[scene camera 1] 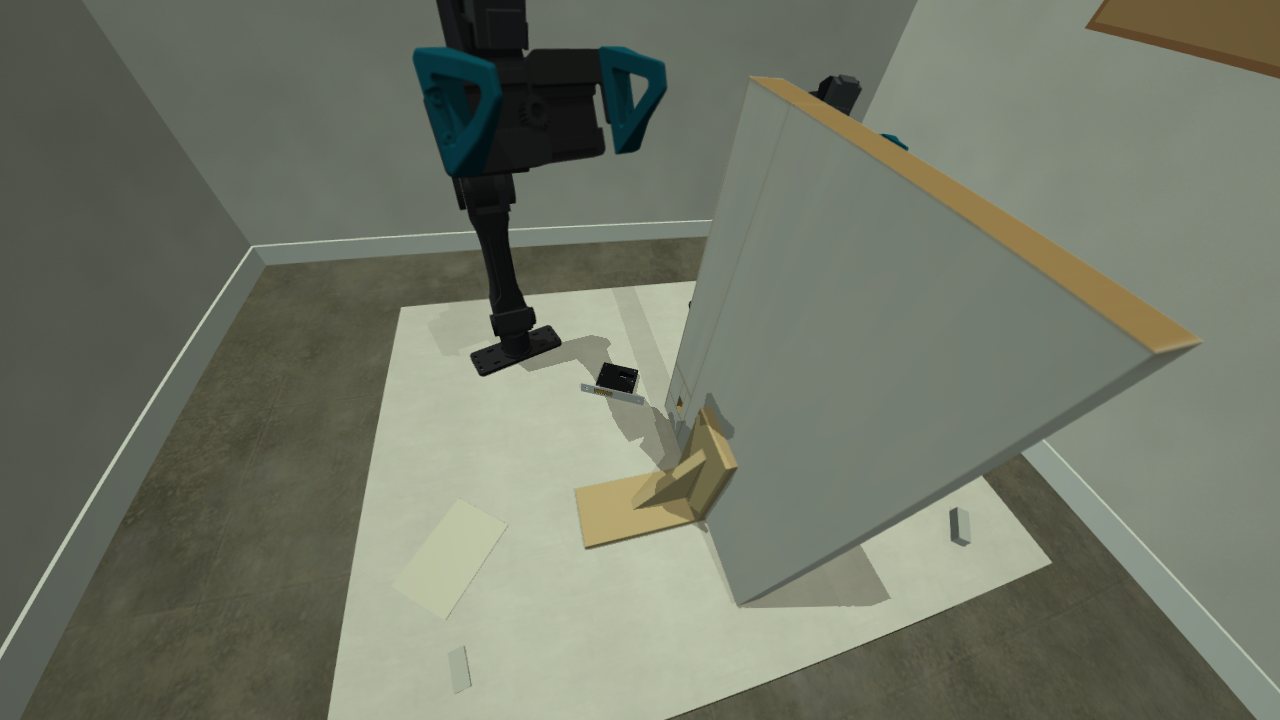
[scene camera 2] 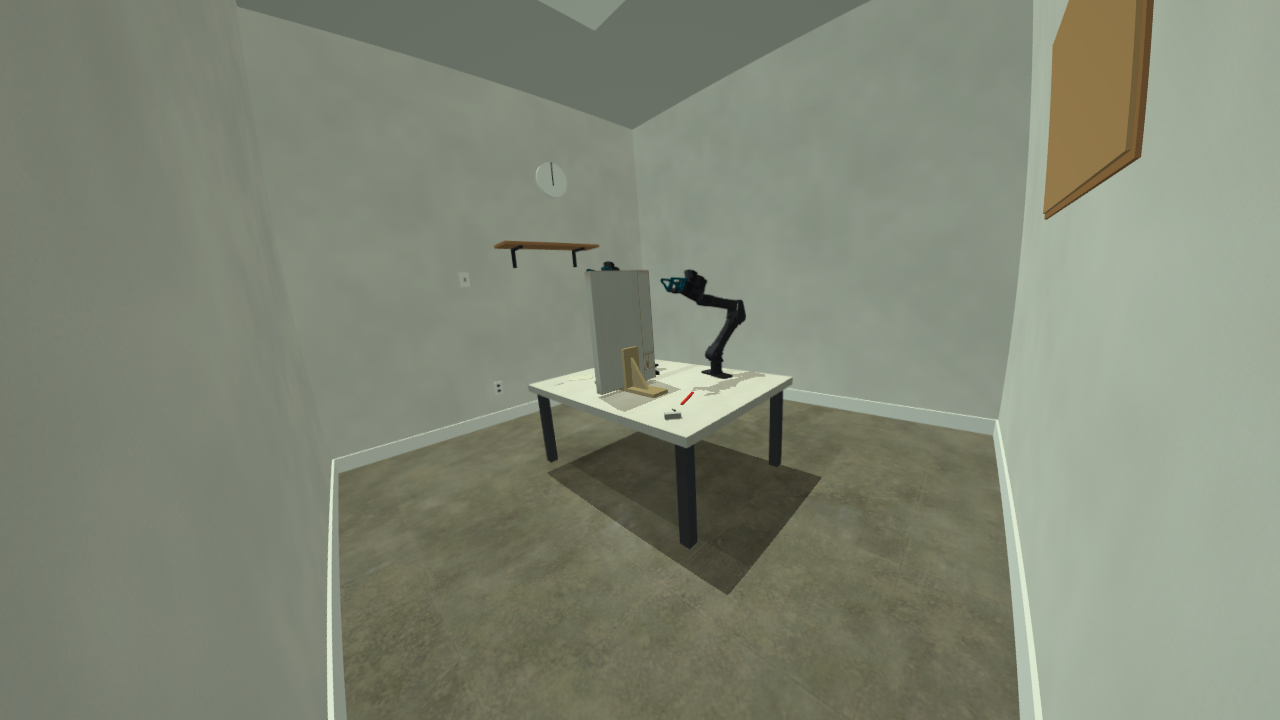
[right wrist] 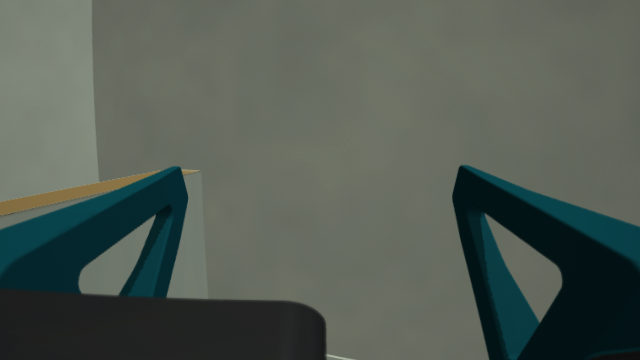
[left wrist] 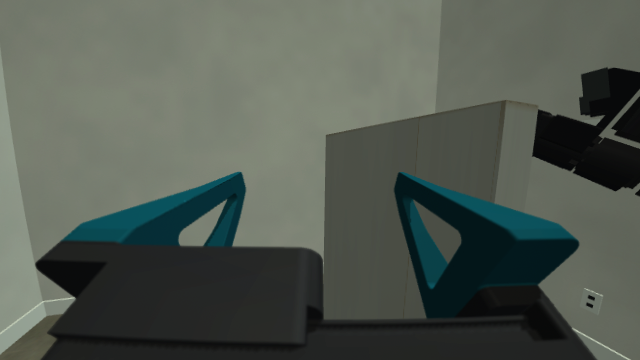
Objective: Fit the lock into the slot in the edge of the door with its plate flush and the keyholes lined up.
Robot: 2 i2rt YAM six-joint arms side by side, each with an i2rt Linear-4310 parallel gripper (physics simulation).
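The lock, a black case (scene camera 1: 617,377) with a metal plate along one side, lies on the table left of the door's edge in scene camera 1. The grey door (scene camera 1: 877,295) (scene camera 2: 615,331) (left wrist: 370,215) (right wrist: 192,240) stands upright; a small keyhole (scene camera 1: 679,403) shows low near its edge. My right gripper (scene camera 1: 546,111) (right wrist: 320,181) is open and empty, high above the table. My left gripper (scene camera 2: 664,283) (left wrist: 319,180) is open and empty, high beside the door; in scene camera 1 the door hides most of it.
A wooden bracket (scene camera 1: 617,514) (scene camera 2: 646,391) stands against the door's foot. A pale sheet (scene camera 1: 450,559) and a small grey block (scene camera 1: 459,668) lie at the lower left of scene camera 1. Another grey block (scene camera 1: 959,526) lies behind the door. A red stick (scene camera 2: 687,397) lies on the table (scene camera 2: 626,416).
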